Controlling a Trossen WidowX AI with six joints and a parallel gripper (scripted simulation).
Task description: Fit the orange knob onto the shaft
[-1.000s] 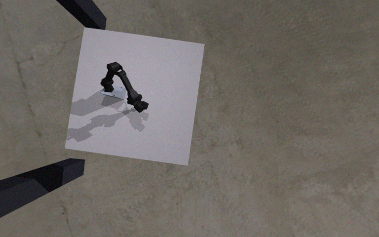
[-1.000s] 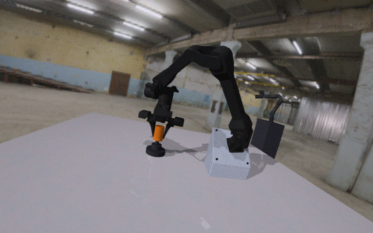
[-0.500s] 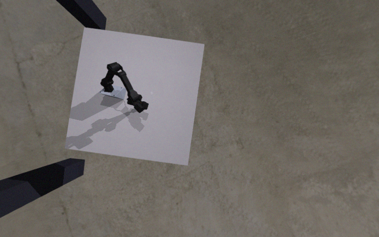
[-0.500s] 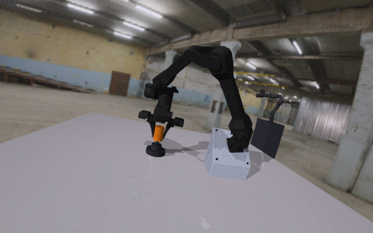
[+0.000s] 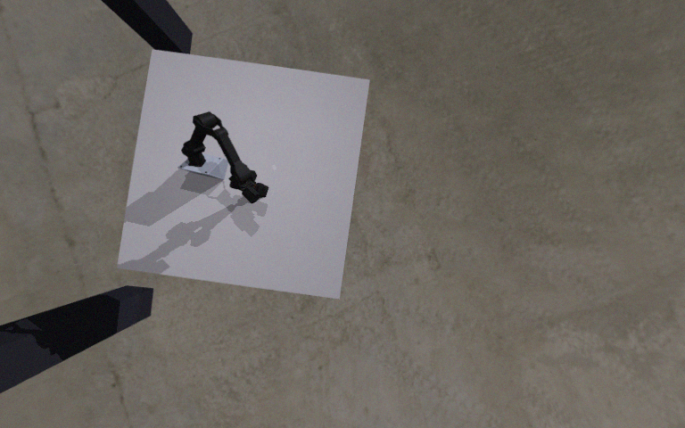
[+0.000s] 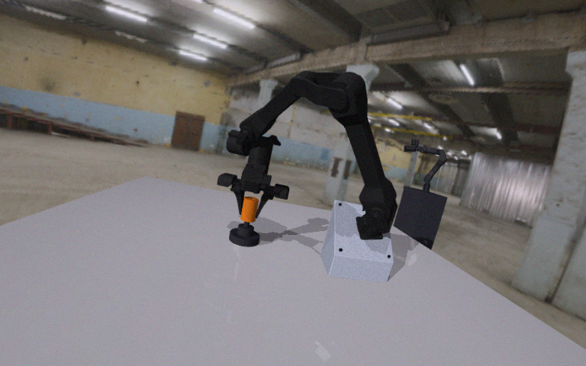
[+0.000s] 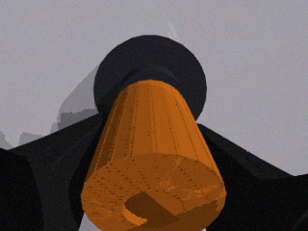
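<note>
My gripper tip is 2 cm below the orange knob. Also, from my gripper tip: dark round pedestal: 4 cm below.
</note>
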